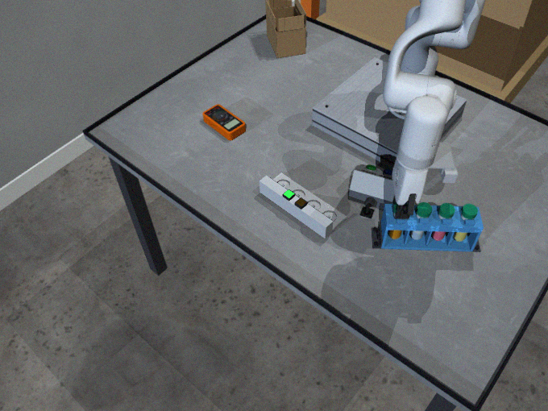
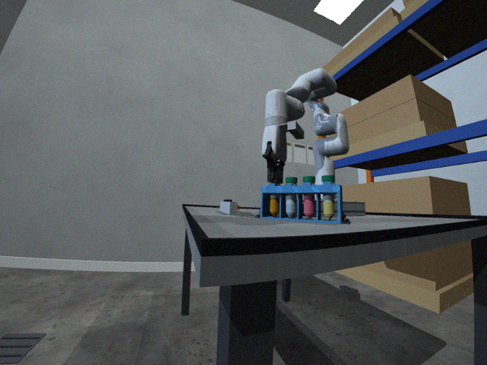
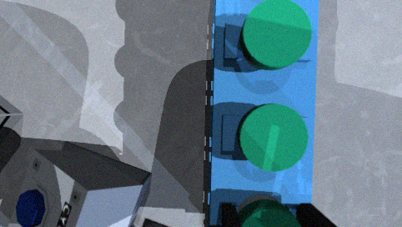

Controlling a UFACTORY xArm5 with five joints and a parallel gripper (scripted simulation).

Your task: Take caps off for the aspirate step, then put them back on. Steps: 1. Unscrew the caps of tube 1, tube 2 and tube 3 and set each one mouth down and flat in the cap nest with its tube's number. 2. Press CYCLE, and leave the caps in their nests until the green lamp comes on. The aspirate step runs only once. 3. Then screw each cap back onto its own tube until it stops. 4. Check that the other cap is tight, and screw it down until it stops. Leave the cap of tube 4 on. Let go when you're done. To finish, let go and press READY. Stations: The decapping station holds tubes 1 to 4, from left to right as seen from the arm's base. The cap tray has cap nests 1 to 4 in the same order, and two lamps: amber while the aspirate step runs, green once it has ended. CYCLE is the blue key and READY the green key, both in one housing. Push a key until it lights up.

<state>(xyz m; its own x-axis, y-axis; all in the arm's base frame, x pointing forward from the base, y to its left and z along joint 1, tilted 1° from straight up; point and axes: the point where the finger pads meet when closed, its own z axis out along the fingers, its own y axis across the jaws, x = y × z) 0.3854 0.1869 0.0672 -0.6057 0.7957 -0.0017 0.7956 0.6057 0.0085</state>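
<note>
Now: the threaded neck 40 mm to the left of my hand, 30 mm behind it and 10 mm below it. The rest, counted from my hand: green key 140 mm to the right, 110 mm behind, 60 mm below; then blue key 120 mm behind, 100 mm to the right, 60 mm below; then key housing 120 mm to the right, 100 mm behind, 80 mm below.
</note>
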